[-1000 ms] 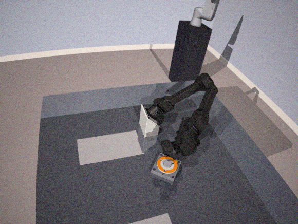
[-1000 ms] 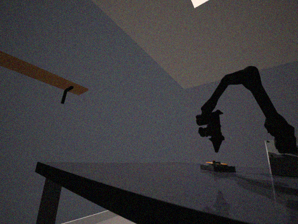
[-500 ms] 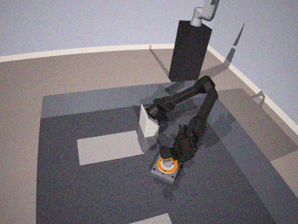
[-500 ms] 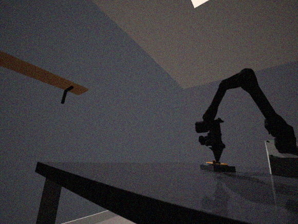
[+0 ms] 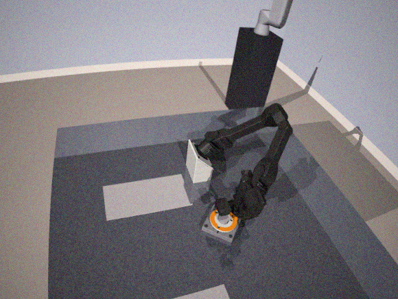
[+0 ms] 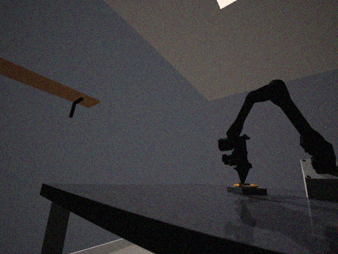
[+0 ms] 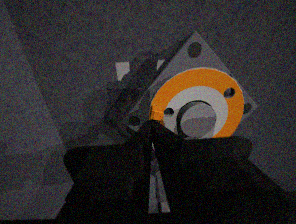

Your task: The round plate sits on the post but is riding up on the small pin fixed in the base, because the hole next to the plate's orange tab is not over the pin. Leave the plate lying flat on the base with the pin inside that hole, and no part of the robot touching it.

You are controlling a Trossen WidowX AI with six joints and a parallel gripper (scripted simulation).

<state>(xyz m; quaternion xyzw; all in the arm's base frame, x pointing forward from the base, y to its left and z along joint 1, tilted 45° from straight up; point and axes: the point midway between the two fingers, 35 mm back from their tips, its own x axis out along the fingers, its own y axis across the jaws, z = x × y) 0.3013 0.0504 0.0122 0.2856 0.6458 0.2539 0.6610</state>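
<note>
Now: the round plate 3 cm to the right of my gripper tip and 1 cm below it. Also, from my gripper tip: base (5 cm to the right, 2 cm below).
</note>
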